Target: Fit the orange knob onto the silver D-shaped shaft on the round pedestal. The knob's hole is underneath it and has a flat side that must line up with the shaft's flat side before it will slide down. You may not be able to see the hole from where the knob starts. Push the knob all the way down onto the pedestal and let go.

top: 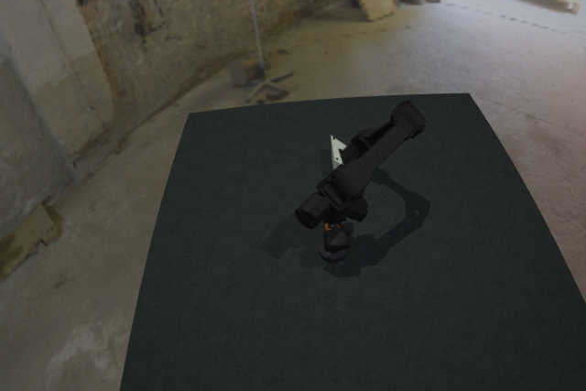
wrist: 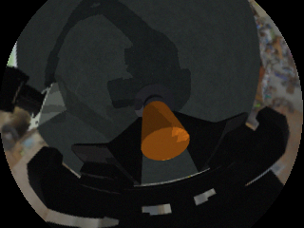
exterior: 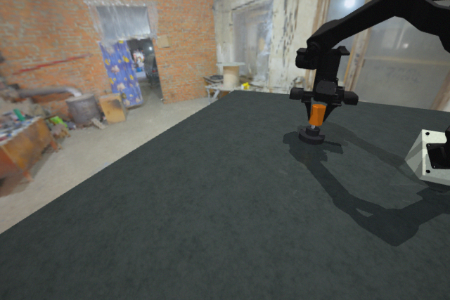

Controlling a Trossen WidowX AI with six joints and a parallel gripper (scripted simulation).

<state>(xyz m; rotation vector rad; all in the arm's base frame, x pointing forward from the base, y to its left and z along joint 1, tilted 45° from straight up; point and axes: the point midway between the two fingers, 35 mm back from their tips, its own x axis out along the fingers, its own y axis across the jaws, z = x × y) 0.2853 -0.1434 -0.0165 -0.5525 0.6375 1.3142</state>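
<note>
Right now the orange knob is 30 mm above my gripper tip. The rest, counted from my gripper tip: round pedestal 40 mm below.
</note>
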